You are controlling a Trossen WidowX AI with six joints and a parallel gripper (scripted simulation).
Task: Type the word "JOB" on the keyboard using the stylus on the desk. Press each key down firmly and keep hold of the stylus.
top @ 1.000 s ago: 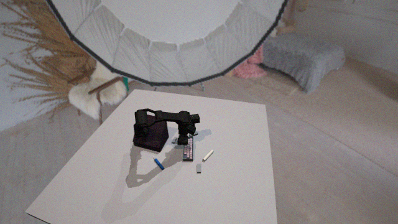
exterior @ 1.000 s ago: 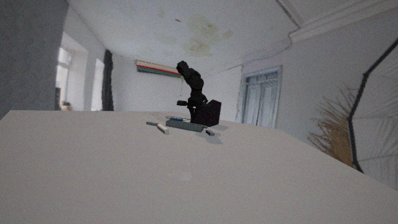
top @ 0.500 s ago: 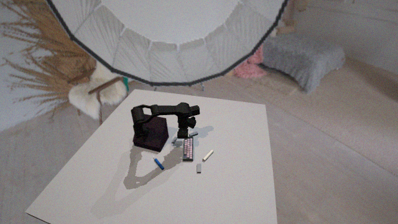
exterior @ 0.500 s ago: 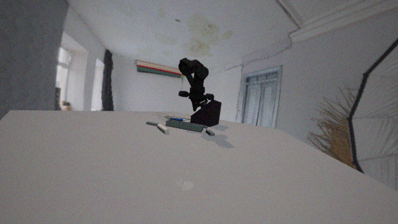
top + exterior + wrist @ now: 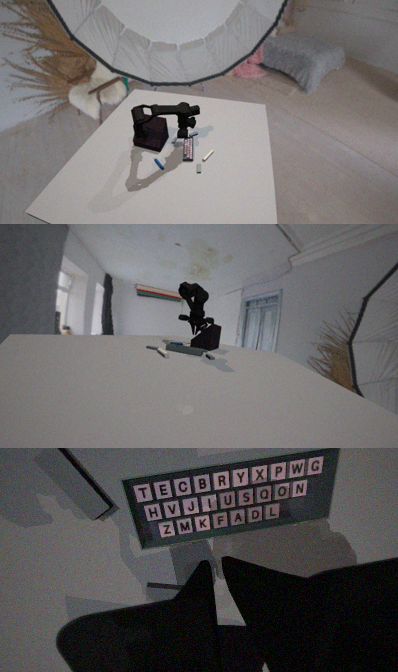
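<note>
My gripper tip is now 130 mm past the blue stylus, 170 mm to the left of it and 90 mm above it. From my gripper tip the other things lie so: white cylinder 170 mm ahead, 50 mm to the right, 80 mm below; then grey block 80 mm behind, 30 mm to the left, 90 mm below.
</note>
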